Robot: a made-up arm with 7 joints. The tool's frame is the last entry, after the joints.
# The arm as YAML. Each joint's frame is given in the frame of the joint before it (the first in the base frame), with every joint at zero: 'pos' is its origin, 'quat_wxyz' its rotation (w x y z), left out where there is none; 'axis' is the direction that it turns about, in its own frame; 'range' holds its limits. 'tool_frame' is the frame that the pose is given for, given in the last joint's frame.
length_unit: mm
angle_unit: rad
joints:
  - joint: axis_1
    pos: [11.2, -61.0, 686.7]
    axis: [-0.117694, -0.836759, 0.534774]
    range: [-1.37, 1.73]
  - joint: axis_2
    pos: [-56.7, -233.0, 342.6]
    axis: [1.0, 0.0, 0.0]
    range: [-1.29, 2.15]
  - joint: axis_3
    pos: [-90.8, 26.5, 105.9]
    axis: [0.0, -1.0, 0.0]
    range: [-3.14, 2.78]
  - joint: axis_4
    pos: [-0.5, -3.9, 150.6]
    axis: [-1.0, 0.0, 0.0]
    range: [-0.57, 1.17]
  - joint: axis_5
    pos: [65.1, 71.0, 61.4]
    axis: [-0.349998, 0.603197, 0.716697]
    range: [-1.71, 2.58]
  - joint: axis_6
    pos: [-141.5, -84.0, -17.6]
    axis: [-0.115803, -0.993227, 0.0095]
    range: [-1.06, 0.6]
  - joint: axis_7
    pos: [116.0, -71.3, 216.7]
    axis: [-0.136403, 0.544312, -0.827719]
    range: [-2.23, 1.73]
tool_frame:
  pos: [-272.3, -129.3, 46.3]
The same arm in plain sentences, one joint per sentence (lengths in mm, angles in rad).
The arm has seven revolute joints in a row. What follows holds with every joint at zero, and every direction is one of the base frame's. Joint 1 is mounted 11.2 mm along +x and 61 mm along -y and 686.7 mm along +z from the base frame's origin and rotates about the direction (-0.117694, -0.836759, 0.534774), from -1.37 to 1.73 rad. Joint 2 is mounted 56.7 mm along -x and 233 mm along -y and 342.6 mm along +z from joint 1 and rotates about +x, from -1.29 to 2.15 rad. Joint 3 is mounted 90.8 mm along -x and 26.5 mm along +y and 105.9 mm along +z from joint 2 and rotates about -y, from -3.14 to 2.78 rad. Joint 4 is mounted 0.5 mm along -x and 3.9 mm along -y and 150.6 mm along +z from joint 3 and rotates about -x, from -0.57 to 1.17 rad. Joint 5 is mounted 65.1 mm along +x and 71 mm along +y and 61.4 mm along +z from joint 4 and rotates about the direction (-0.349998, 0.603197, 0.716697), from -1.71 to 2.58 rad. Joint 6 is mounted 141.5 mm along -x and 84 mm along -y and 17.6 mm along -z from joint 5 and rotates about the direction (-0.115803, -0.993227, 0.0095), from -1.06 to 0.6 rad. Joint 7 is mounted 116 mm along +x and 71.3 mm along -y and 216.7 mm along +z from joint 6 and rotates about the direction (-0.136403, 0.544312, -0.827719), from -2.23 to 1.73 rad. The tool frame, which is the frame that the pose is given for, is mounted 272.3 mm along -x and 129.3 mm along -y and 46.3 mm along +z from joint 7; its axes are parallel to the base frame's.
